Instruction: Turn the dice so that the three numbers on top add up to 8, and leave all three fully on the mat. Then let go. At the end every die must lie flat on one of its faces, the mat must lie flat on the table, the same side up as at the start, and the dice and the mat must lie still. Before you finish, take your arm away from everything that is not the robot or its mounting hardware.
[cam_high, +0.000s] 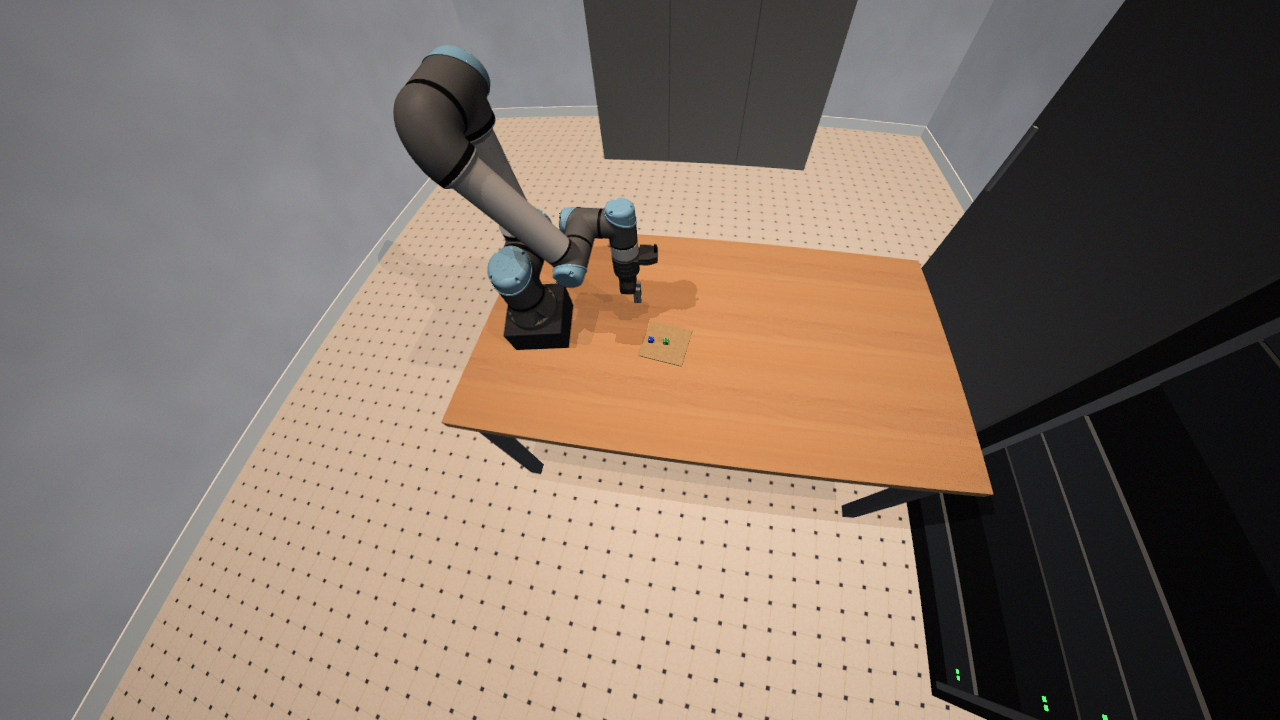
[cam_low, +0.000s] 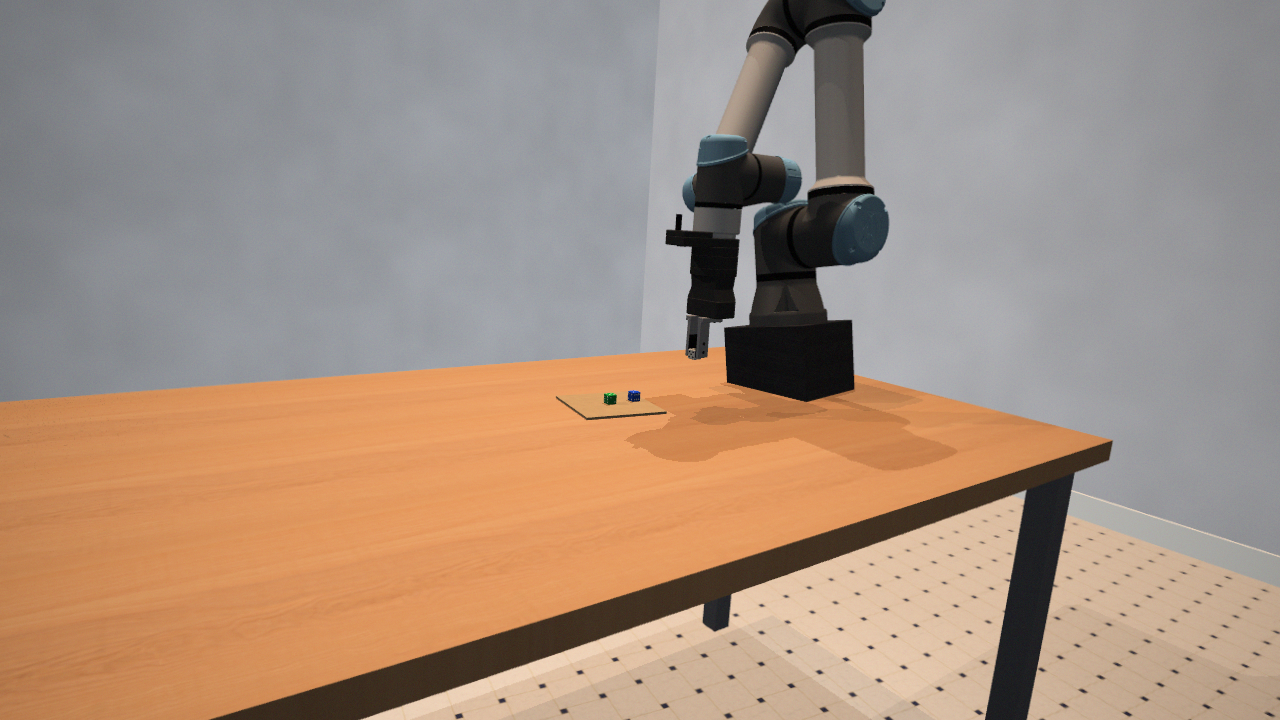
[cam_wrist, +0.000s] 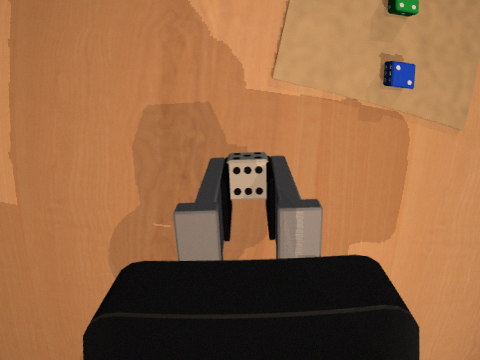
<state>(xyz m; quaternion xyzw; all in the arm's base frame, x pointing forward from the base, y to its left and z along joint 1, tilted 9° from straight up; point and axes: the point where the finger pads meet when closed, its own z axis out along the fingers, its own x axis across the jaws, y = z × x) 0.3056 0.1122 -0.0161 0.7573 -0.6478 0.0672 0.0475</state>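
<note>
Right now my hand is 11 cm short of the green die, 9 cm to the left of it and 10 cm above it. From my hand the other things lie so: white die (1 cm below); mat (11 cm ahead, 9 cm to the right, 11 cm below); blue die (6 cm ahead, 9 cm to the right, 10 cm below).
</note>
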